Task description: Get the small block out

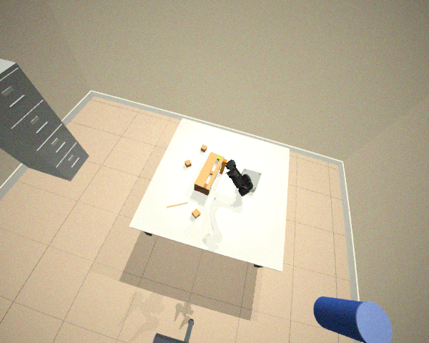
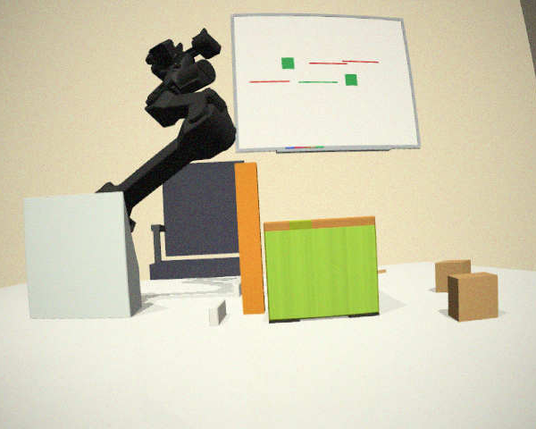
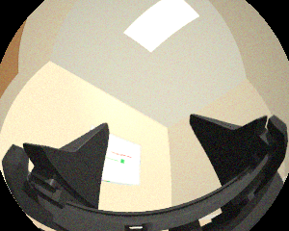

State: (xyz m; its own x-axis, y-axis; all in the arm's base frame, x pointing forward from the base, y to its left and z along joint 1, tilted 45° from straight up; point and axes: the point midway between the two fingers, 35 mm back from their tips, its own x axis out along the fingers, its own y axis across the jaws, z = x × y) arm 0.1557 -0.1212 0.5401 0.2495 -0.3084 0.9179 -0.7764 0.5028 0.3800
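Now: the box 18 cm ahead of my gripper tip, 29 cm to the right of it and 55 cm below it. Round my gripper tip: thin stick: 39 cm ahead, 8 cm to the left, 61 cm below; small tan block: 19 cm ahead, 29 cm to the right, 52 cm below; orange bar: 11 cm ahead, 38 cm to the right, 50 cm below.
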